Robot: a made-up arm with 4 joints.
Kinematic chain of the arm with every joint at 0, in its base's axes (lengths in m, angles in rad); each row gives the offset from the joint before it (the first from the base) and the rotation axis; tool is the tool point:
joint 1: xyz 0 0 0.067 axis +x
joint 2: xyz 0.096 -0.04 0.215 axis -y
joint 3: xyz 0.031 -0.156 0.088 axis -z
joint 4: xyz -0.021 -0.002 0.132 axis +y
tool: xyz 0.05 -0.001 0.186
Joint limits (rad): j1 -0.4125..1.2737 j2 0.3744..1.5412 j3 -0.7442..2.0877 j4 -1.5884..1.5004
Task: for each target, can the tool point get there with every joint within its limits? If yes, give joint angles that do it. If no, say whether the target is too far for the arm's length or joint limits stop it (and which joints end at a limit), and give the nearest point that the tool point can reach.
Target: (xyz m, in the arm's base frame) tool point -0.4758 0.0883 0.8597
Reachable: no: too far | nearest point -0.2025 0.0044 0.6112 | short by 0.379 m
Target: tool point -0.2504 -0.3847 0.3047
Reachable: yes | joints 0.7172 1.0695 1.5040 -0.4805
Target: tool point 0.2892 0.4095 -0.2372
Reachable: no: joint limits stop it (at a limit: joint 1, joint 2, joint 4) | nearest point -0.1758 -0.0995 -0.1000 | short by 0.703 m
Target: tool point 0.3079 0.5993 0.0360
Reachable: no: joint limits stop it (at a limit: joint 1, joint 2, joint 4) | nearest point 0.0685 0.2033 0.5138 | short by 0.665 m
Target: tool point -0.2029 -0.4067 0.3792
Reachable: yes | joints 0.4902 1.2160 0.1258 0.4339
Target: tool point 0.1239 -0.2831 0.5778
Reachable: yes | joints 0.1283 0.5549 0.0988 1.0782
